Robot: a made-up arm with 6 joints.
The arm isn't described. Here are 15 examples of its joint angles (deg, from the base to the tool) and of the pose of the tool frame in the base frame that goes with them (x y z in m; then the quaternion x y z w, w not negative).
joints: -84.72 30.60 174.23 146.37 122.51 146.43
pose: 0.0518 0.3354 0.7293 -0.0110 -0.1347 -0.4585 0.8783
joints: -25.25 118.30 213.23 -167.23 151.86 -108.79
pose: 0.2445 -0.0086 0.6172 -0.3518 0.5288 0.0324 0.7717
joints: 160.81 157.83 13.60 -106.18 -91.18 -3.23
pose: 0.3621 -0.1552 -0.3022 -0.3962 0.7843 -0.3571 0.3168
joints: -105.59 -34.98 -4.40 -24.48 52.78 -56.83
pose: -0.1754 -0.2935 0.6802 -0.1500 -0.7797 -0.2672 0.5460
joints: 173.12 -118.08 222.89 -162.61 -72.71 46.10
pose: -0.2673 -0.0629 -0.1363 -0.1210 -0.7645 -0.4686 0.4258
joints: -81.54 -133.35 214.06 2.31 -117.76 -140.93
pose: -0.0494 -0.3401 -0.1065 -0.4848 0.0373 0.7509 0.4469
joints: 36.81 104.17 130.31 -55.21 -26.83 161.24
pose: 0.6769 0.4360 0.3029 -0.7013 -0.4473 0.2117 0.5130
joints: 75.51 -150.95 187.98 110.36 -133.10 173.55
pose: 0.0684 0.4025 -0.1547 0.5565 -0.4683 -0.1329 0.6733
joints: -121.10 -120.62 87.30 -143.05 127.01 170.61
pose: 0.4585 0.6069 -0.1447 -0.3584 -0.6242 -0.6132 0.3254
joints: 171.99 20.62 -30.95 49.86 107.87 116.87
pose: -0.4861 0.1329 0.0876 0.5256 -0.7592 0.3433 0.1718
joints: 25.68 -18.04 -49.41 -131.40 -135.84 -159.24
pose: 0.2792 0.2069 0.1254 0.0319 -0.7952 0.3858 0.4667
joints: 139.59 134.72 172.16 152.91 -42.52 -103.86
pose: -0.5212 0.3280 0.3731 0.3605 -0.4259 0.5499 0.6215
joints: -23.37 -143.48 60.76 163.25 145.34 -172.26
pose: -0.5655 0.3476 -0.2752 -0.2971 -0.4350 -0.1913 0.8282
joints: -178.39 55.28 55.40 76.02 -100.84 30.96
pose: -0.7816 0.0020 0.4630 -0.7043 -0.5218 0.3839 0.2905
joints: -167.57 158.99 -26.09 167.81 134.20 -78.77
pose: 0.4563 0.0015 -0.0334 0.3379 -0.7492 0.5402 0.1810
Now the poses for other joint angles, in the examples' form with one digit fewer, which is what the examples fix.
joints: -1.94 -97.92 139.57 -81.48 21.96 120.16
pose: -0.658 0.008 -0.245 -0.306 0.835 0.188 0.417
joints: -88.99 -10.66 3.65 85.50 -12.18 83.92
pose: 0.000 -0.454 0.714 0.635 -0.755 0.162 0.013
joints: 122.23 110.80 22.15 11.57 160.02 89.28
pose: -0.077 0.304 -0.444 0.158 -0.689 0.370 0.602
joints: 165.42 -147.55 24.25 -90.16 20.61 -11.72
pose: 0.659 -0.172 0.140 -0.644 -0.086 -0.003 0.760
